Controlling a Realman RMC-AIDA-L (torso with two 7-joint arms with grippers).
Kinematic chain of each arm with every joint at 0, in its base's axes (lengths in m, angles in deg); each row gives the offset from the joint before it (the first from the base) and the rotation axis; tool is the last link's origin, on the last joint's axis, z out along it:
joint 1: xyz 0 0 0.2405 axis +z
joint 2: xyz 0 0 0 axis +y
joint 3: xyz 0 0 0.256 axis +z
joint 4: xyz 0 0 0 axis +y
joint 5: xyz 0 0 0.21 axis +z
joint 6: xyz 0 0 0 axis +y
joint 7: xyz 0 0 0.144 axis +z
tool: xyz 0 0 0
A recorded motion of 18 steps. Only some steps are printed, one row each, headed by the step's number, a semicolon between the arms.
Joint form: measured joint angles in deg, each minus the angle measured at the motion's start. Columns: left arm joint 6, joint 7, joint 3, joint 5, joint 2, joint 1, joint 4; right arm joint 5, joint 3, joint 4, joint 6, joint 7, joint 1, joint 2.
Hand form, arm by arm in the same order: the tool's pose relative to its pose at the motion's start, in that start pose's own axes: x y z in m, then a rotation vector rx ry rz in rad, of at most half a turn. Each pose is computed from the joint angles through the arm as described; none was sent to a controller.
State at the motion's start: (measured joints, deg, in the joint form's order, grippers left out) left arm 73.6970 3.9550 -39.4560 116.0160 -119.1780 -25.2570 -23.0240; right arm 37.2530 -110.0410 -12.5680 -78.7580 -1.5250 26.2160 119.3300
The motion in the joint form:
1: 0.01 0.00 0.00 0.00 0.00 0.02 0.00; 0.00 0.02 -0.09 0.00 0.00 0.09 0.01
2: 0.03 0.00 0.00 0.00 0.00 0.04 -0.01; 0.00 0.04 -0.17 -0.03 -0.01 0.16 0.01
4: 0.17 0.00 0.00 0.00 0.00 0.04 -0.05; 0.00 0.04 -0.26 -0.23 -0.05 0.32 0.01
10: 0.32 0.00 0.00 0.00 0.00 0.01 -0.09; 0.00 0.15 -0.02 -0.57 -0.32 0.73 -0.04
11: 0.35 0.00 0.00 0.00 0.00 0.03 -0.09; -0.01 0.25 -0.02 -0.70 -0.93 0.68 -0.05
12: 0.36 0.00 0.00 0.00 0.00 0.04 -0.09; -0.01 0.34 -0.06 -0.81 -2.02 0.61 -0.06
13: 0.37 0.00 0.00 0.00 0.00 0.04 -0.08; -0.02 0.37 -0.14 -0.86 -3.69 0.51 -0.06
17: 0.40 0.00 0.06 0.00 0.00 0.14 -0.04; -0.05 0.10 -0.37 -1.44 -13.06 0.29 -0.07
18: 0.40 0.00 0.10 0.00 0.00 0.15 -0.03; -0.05 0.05 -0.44 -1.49 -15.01 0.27 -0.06
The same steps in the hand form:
1: 0.0000 -0.0001 -0.0001 0.0003 -0.0001 0.0000; -0.0005 0.0006 0.0008 -0.0007 -0.0025 0.0015
2: 0.0000 -0.0001 -0.0002 0.0005 0.0001 -0.0001; -0.0009 0.0010 0.0015 -0.0012 -0.0051 0.0024
4: 0.0004 0.0000 -0.0002 0.0005 0.0029 -0.0007; -0.0021 0.0018 0.0028 -0.0029 -0.0120 0.0033
10: 0.0009 0.0003 0.0001 0.0002 0.0062 -0.0013; -0.0034 0.0020 0.0049 -0.0045 -0.0206 -0.0029
11: 0.0010 0.0002 0.0000 0.0005 0.0065 -0.0013; -0.0037 0.0015 0.0047 -0.0022 -0.0225 -0.0140
12: 0.0010 0.0001 -0.0001 0.0006 0.0065 -0.0013; -0.0039 0.0009 0.0044 0.0003 -0.0242 -0.0330
13: 0.0010 0.0001 -0.0001 0.0006 0.0066 -0.0011; -0.0040 0.0007 0.0040 0.0019 -0.0248 -0.0618
17: 0.0007 -0.0002 -0.0009 0.0011 0.0053 -0.0003; -0.0055 0.0012 0.0031 0.0020 -0.0349 -0.2242
18: 0.0006 -0.0002 -0.0010 0.0006 0.0049 0.0000; -0.0057 0.0015 0.0031 0.0020 -0.0364 -0.2574

